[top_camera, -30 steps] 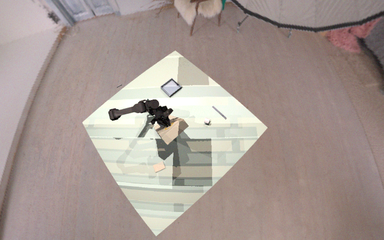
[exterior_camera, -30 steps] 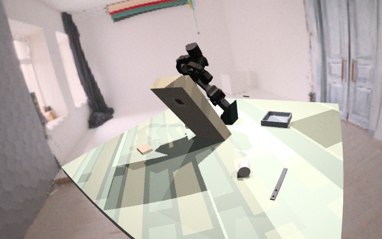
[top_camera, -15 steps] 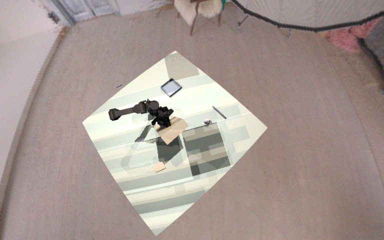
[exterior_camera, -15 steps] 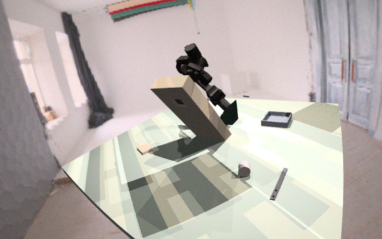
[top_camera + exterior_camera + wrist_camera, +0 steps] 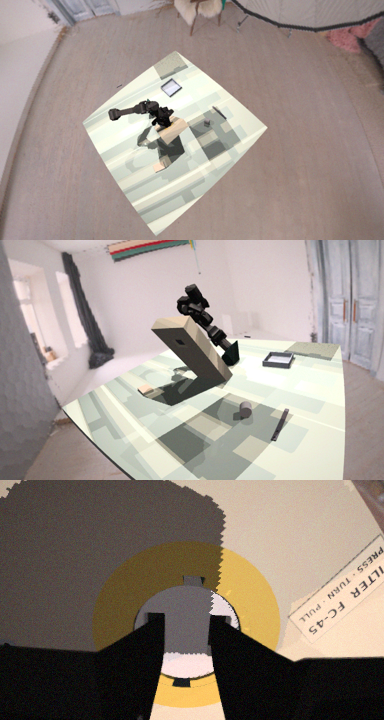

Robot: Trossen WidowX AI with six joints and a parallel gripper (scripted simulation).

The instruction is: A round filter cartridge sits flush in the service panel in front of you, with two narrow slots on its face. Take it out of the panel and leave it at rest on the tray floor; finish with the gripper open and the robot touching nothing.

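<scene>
Now: gripper tip 10 mm short of the round filter cartridge and 10 mm above it. Also, from my gripper tip: small tan block: 50 mm ahead, 280 mm to the right, 270 mm below; grey tray: 360 mm behind, 350 mm to the left, 270 mm below.
</scene>
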